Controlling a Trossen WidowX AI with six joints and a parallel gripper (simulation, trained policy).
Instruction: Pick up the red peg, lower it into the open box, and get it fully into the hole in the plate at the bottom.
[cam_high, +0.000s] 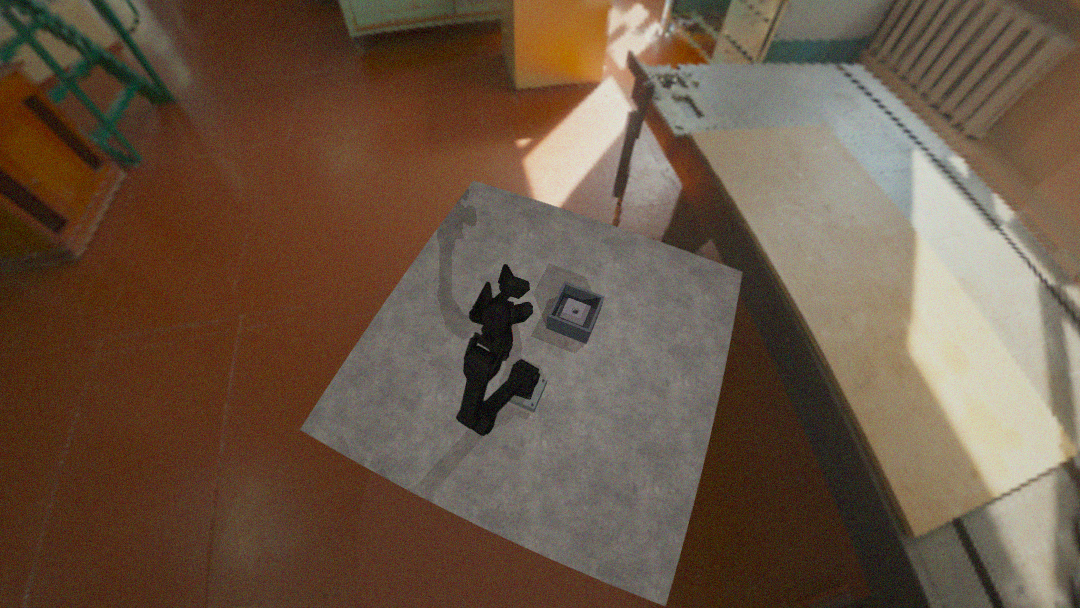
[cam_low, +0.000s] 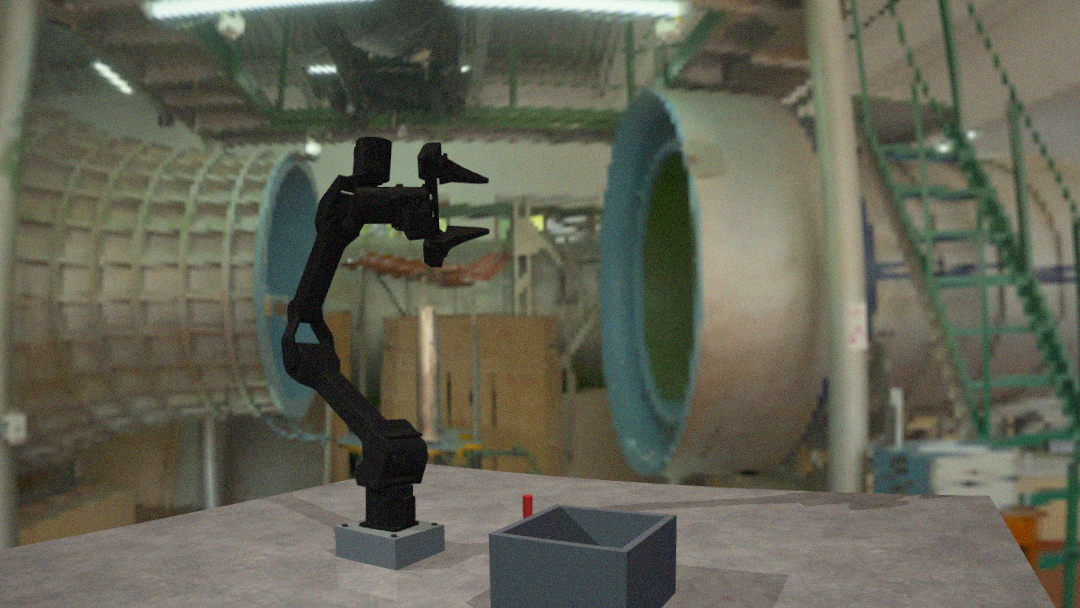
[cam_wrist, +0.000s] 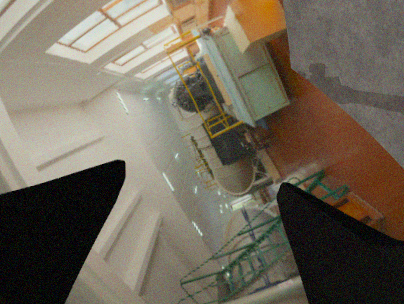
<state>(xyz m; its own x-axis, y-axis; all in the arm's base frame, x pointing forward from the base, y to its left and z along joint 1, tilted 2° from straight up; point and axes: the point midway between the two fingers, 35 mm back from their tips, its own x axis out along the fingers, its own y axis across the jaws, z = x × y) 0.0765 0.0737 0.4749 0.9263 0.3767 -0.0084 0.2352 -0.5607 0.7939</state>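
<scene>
The red peg is 47 cm below my gripper tip and 6 cm ahead of it. Round my gripper tip: dark grey box: 48 cm below, 21 cm ahead, 20 cm to the right; then pale plate: 47 cm below, 21 cm ahead, 20 cm to the right.
</scene>
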